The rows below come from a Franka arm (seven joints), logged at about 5 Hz.
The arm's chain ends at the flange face. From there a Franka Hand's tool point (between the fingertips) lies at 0.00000 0.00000 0.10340 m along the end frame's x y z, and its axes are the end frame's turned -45 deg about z.
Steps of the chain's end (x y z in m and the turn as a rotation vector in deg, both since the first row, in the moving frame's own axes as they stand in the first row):
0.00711, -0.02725, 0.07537, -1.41, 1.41, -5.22
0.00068, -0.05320, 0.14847, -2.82, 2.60, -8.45
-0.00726, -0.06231, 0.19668, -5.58, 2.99, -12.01
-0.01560, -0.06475, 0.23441, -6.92, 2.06, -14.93
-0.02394, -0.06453, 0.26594, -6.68, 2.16, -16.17
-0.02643, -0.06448, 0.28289, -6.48, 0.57, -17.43
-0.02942, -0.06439, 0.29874, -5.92, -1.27, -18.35
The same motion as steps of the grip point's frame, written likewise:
0.02446, -0.01065, 0.07531, -1.99, 0.00, -5.22
0.03833, -0.03023, 0.14824, -3.83, -0.16, -8.45
0.03679, -0.03801, 0.19605, -6.06, -1.83, -12.01
0.03012, -0.04471, 0.23359, -6.35, -3.44, -14.93
0.02460, -0.05065, 0.26517, -6.25, -3.20, -16.17
0.02085, -0.05431, 0.28223, -4.99, -4.18, -17.43
0.01667, -0.05906, 0.29817, -3.29, -5.08, -18.35

